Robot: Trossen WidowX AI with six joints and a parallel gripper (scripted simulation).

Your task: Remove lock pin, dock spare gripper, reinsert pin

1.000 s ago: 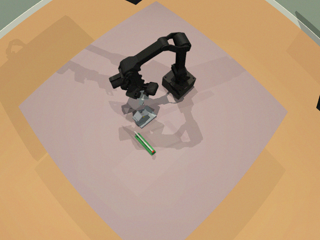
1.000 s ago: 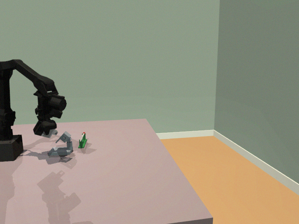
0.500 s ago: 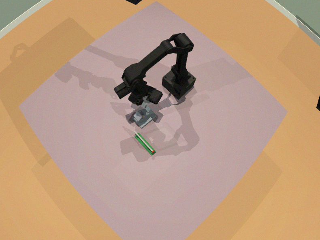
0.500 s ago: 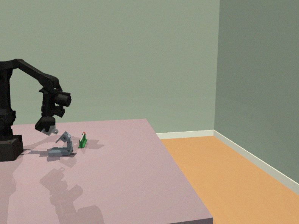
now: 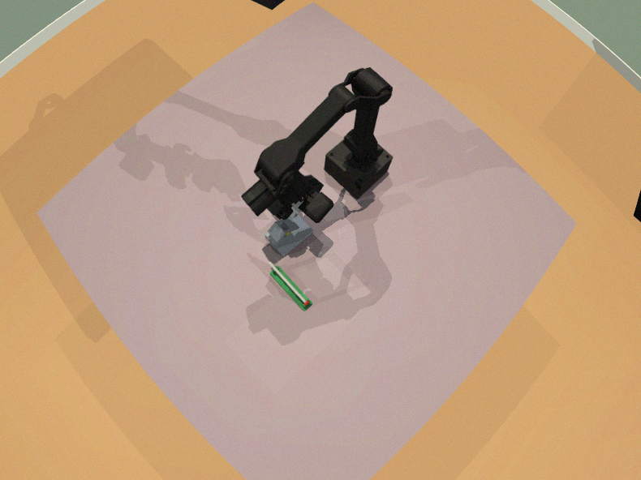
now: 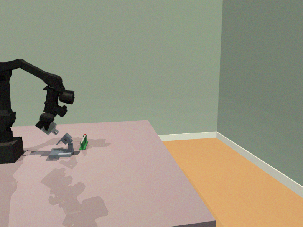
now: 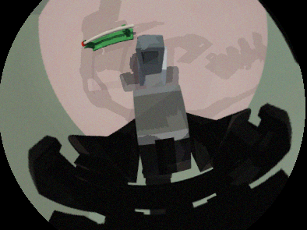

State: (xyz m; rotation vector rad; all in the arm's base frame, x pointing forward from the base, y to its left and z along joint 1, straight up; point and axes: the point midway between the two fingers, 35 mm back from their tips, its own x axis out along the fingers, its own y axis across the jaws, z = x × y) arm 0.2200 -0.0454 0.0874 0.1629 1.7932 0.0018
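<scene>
Now: gripper tip 180 mm short of the green holder, 120 mm above it and 100 mm to the right of it. Round my gripper tip: spare gripper: 10 mm ahead, 10 mm above; mount: 90 mm below, 80 mm ahead.
</scene>
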